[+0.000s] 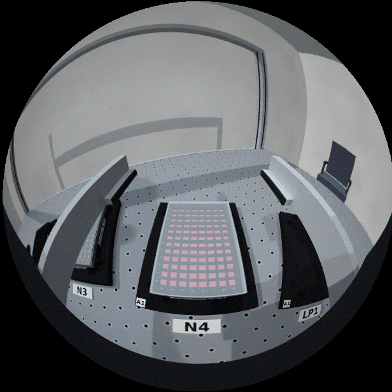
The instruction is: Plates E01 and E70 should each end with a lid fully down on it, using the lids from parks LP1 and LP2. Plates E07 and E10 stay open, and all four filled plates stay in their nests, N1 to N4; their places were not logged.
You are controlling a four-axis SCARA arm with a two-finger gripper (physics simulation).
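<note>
My gripper [198, 160] is open, its two fingers wide apart and nothing between them, above and in line with nest N4. A plate with pink wells [198, 245] sits in the black nest N4 [147, 277]. A clear lid [241, 280] lies over it, looking level. The plate's code is not readable. Park LP1 [303, 260], at the right, shows as a bare black base without a lid. Nest N3 [107, 272], at the left, holds another plate with pink wells [86, 254], partly hidden by the left finger; whether it is lidded I cannot tell. Park LP2 is not identifiable.
The N4 label [196, 326], N3 label [82, 291] and LP1 label [310, 313] lie in front of their places on the perforated table top [130, 250]. More black fixture parts [44, 234] show beyond the left finger. A dark chair [341, 162] stands away at the right.
</note>
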